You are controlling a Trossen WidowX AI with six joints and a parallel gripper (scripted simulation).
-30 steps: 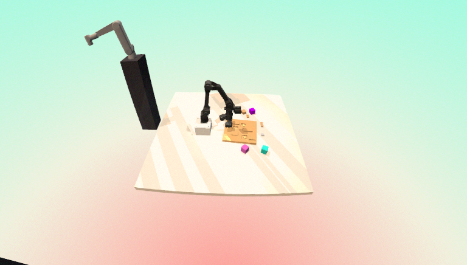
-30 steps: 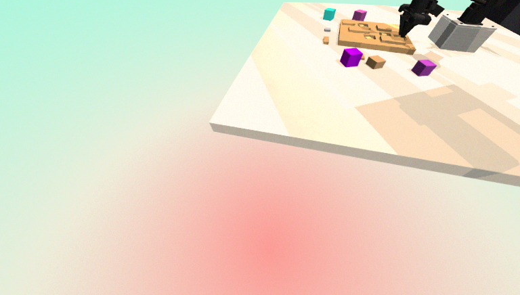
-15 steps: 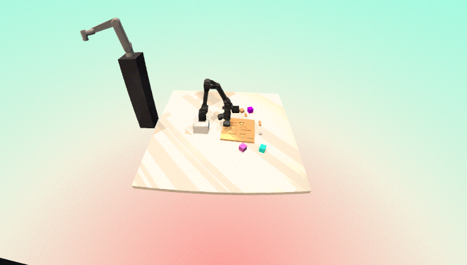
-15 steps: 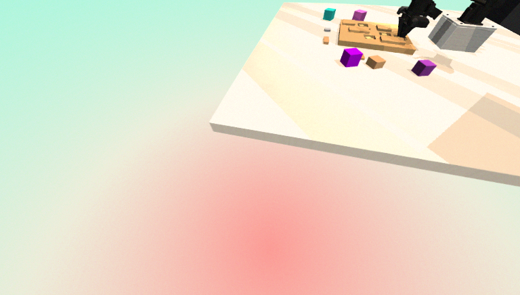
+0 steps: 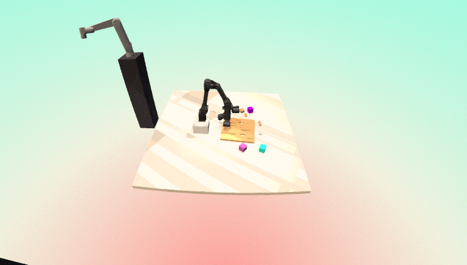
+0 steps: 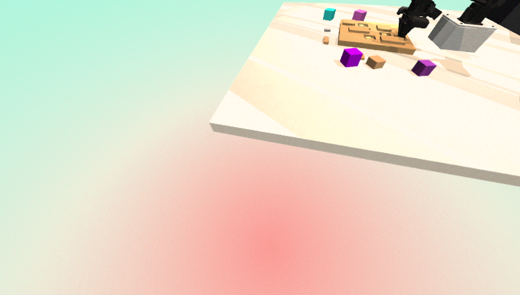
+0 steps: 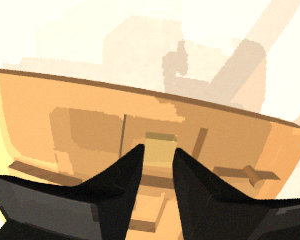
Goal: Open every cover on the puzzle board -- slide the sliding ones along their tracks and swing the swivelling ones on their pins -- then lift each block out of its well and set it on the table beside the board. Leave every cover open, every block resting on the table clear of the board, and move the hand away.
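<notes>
My gripper tip is 260 mm to the right of the dark purple block. Also, from my gripper tip: small grey piece (310 mm ahead, 90 mm to the right, 10 mm below); then magenta block (280 mm to the right, 130 mm ahead, 10 mm above); then small orange piece (320 mm ahead, 50 mm to the left, 10 mm below).
</notes>
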